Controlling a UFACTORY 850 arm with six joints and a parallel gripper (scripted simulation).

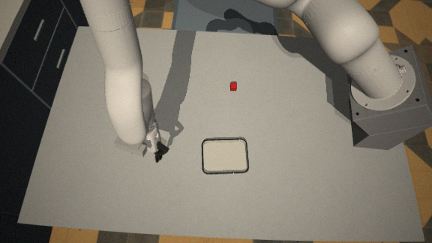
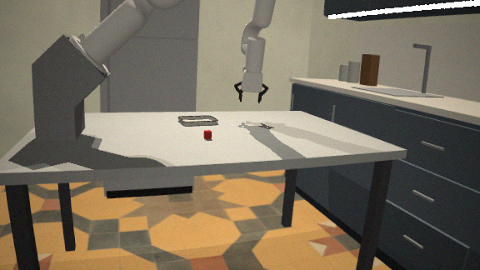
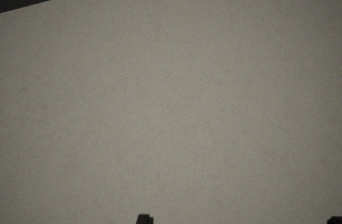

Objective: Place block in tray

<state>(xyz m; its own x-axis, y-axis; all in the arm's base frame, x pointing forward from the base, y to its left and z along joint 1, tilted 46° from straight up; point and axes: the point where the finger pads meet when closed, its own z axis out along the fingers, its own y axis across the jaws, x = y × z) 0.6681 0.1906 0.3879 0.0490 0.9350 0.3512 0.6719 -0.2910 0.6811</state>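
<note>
Now: the red block 32 cm behind my hand, 31 cm to the right of it and 9 cm below it. The rest, counted from my hand: white tray (27 cm behind, 9 cm below, 1 cm to the right).
</note>
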